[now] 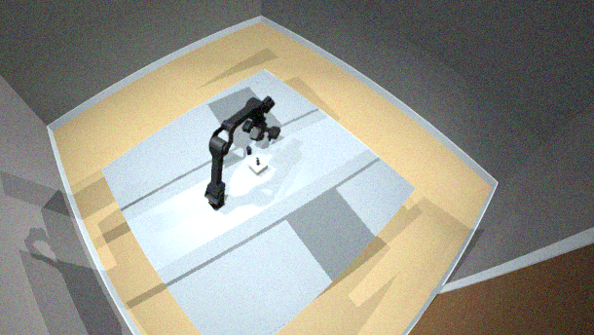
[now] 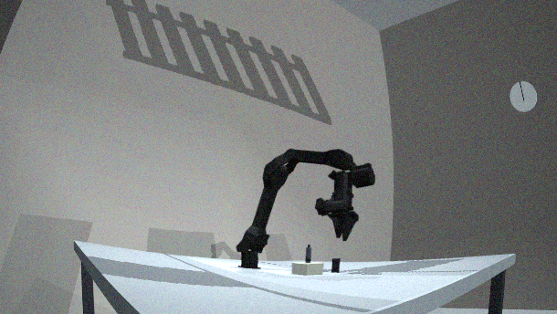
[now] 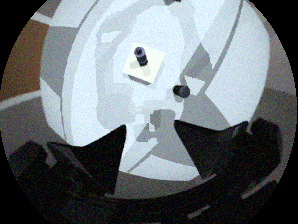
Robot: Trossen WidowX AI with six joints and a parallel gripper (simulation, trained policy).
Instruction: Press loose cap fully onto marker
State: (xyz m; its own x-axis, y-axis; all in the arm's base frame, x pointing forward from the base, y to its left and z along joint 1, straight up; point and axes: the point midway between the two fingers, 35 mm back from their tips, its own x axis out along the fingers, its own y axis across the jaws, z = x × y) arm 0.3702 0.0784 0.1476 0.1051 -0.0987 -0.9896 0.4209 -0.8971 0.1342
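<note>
The dark cap is 9 cm below my gripper tip, 6 cm behind it and 5 cm to the left of it. Also, from my gripper tip: marker tip: 9 cm behind, 5 cm to the right, 2 cm below; then pale holder block: 9 cm below, 9 cm behind, 5 cm to the right.
</note>
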